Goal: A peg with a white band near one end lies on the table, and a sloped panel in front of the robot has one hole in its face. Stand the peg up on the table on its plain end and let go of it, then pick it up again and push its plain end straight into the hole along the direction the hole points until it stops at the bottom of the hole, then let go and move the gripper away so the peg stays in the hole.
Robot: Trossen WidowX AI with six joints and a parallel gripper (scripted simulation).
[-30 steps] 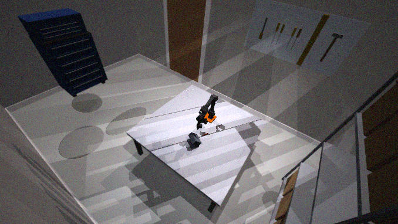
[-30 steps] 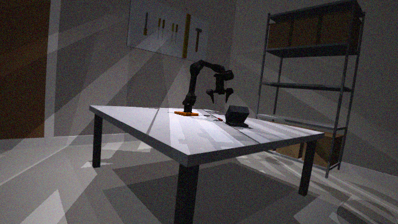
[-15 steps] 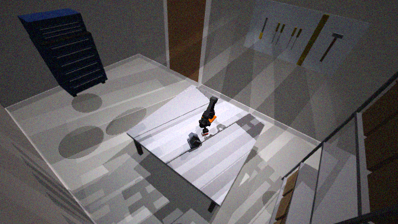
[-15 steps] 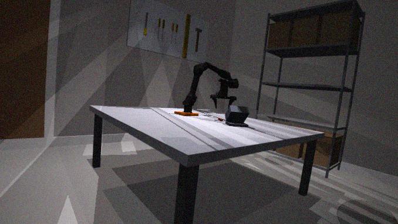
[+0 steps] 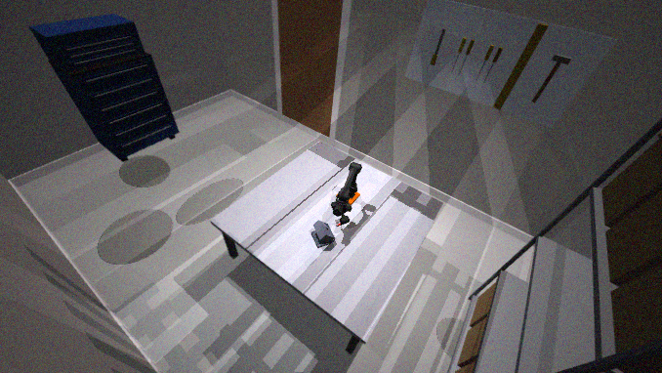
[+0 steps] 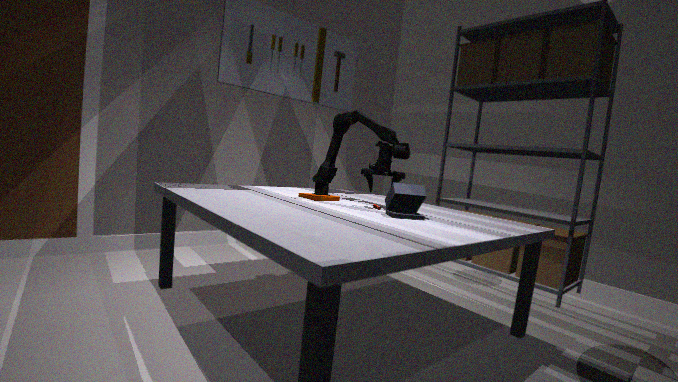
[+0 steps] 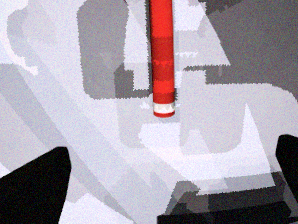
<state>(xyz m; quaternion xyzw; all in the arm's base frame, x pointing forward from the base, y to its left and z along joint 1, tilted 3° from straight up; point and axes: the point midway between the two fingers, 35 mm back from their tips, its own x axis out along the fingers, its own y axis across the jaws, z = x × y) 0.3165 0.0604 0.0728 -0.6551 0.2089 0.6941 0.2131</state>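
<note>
Right now my gripper tip is 10 mm past the red peg, 10 mm to the right of it and 70 mm above it. From my gripper tip the other things lie so: sloped panel 150 mm ahead, 30 mm to the right.
</note>
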